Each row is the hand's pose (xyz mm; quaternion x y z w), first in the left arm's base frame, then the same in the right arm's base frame.
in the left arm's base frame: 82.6 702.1 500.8 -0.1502 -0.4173 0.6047 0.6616
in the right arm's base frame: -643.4 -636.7 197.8 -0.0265 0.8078 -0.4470 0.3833
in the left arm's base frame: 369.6 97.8 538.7 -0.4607 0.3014 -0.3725 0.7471
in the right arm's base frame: -351.4 -628.7 800.8 0.0633 -0.5577 0.1601 0.8120
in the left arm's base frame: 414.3 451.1 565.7 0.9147 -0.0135 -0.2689 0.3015
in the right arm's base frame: -657.5 -652.0 618.3 0.5722 0.4850 0.6604 0.0351
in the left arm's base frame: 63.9 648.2 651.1 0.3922 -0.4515 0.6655 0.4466
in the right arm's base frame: -602.0 -787.7 234.3 -0.1453 0.3464 -0.6490 0.6616
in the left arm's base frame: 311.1 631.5 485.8 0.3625 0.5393 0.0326 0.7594
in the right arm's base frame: -728.2 -589.0 416.7 -0.0501 -0.0448 0.8753 0.4788
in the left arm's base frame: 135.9 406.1 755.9 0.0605 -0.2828 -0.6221 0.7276
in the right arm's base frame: -465.8 -879.3 453.0 0.7786 -0.3408 0.2254 0.4763
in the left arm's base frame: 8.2 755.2 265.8 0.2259 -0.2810 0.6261 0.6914
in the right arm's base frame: -619.7 -415.1 80.0 -0.0629 0.5358 -0.7397 0.4022
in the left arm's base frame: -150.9 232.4 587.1 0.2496 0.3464 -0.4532 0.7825
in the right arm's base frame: -138.9 -751.4 320.0 0.3407 -0.0737 0.6011 0.7191
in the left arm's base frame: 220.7 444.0 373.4 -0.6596 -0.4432 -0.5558 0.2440
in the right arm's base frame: -516.5 -489.0 450.7 0.4654 -0.5939 -0.5526 0.3540
